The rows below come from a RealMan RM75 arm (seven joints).
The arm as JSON. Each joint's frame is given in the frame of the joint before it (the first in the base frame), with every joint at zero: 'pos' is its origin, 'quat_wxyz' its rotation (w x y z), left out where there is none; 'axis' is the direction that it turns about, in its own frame. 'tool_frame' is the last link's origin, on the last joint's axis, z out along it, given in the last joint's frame.
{
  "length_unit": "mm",
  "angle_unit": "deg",
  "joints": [
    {
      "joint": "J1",
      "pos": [
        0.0,
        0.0,
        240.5
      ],
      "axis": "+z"
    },
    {
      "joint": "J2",
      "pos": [
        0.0,
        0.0,
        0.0
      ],
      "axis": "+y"
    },
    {
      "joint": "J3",
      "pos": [
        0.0,
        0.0,
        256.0
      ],
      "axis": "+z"
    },
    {
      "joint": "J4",
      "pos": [
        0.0,
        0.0,
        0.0
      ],
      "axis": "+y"
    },
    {
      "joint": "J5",
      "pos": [
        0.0,
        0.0,
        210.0
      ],
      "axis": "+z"
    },
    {
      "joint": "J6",
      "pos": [
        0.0,
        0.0,
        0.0
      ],
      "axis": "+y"
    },
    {
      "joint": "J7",
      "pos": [
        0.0,
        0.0,
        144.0
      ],
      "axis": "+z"
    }
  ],
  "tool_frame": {
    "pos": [
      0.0,
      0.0,
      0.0
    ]
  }
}
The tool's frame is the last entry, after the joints.
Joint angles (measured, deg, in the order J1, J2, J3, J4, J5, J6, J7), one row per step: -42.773, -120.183, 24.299, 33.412, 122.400, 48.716, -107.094; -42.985, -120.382, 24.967, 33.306, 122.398, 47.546, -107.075; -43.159, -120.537, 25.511, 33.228, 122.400, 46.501, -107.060; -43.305, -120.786, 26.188, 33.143, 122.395, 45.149, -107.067; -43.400, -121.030, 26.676, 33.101, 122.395, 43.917, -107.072; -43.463, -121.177, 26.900, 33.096, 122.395, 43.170, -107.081; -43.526, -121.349, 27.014, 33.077, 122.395, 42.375, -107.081; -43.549, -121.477, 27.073, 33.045, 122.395, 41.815, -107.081; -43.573, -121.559, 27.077, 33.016, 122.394, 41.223, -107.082; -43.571, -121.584, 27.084, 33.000, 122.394, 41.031, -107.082; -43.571, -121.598, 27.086, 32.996, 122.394, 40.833, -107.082; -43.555, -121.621, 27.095, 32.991, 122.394, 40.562, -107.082; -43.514, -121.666, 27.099, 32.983, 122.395, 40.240, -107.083; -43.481, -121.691, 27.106, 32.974, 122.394, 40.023, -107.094; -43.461, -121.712, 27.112, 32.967, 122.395, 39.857, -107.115
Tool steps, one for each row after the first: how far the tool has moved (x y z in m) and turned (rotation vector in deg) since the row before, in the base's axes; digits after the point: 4 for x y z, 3 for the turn. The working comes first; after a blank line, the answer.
Tool pose at each row, in the base's axes (x y z in m, rotation vector in deg; the steps are taken from these numbers as rounded here): -0.2806, 0.4401, 0.0294, -109.905, -70.374, -35.409; -0.2796, 0.4417, 0.0274, -109.723, -69.999, -34.649; -0.2789, 0.4430, 0.0260, -109.482, -69.657, -33.991; -0.2785, 0.4443, 0.0240, -109.089, -69.333, -33.169; -0.2786, 0.4453, 0.0224, -108.583, -69.099, -32.494; -0.2786, 0.4459, 0.0217, -108.203, -68.968, -32.141; -0.2789, 0.4465, 0.0211, -107.699, -68.913, -31.843; -0.2793, 0.4467, 0.0205, -107.319, -68.927, -31.634; -0.2800, 0.4471, 0.0205, -106.833, -68.927, -31.431; -0.2803, 0.4471, 0.0205, -106.676, -68.937, -31.355; -0.2807, 0.4473, 0.0206, -106.500, -68.926, -31.277; -0.2812, 0.4473, 0.0208, -106.256, -68.924, -31.160; -0.2820, 0.4473, 0.0208, -105.954, -68.961, -31.018; -0.2826, 0.4472, 0.0209, -105.743, -68.998, -30.921; -0.2830, 0.4472, 0.0209, -105.582, -69.035, -30.856

0.0010, 0.0016, -0.0020, 0.146, 0.723, 0.174; 0.0007, 0.0013, -0.0014, 0.196, 0.644, 0.185; 0.0004, 0.0013, -0.0020, 0.264, 0.765, 0.331; -0.0001, 0.0010, -0.0016, 0.340, 0.633, 0.383; 0.0000, 0.0006, -0.0007, 0.270, 0.349, 0.256; -0.0003, 0.0006, -0.0006, 0.344, 0.287, 0.338; -0.0004, 0.0002, -0.0006, 0.237, 0.178, 0.278; -0.0007, 0.0004, 0.0000, 0.327, 0.193, 0.324; -0.0003, 0.0000, 0.0000, 0.098, 0.064, 0.114; -0.0004, 0.0002, 0.0001, 0.122, 0.078, 0.113; -0.0005, 0.0000, 0.0002, 0.161, 0.108, 0.167; -0.0008, 0.0000, 0.0000, 0.181, 0.111, 0.226; -0.0006, -0.0001, 0.0001, 0.122, 0.070, 0.163; -0.0004, 0.0000, 0.0000, 0.091, 0.043, 0.126
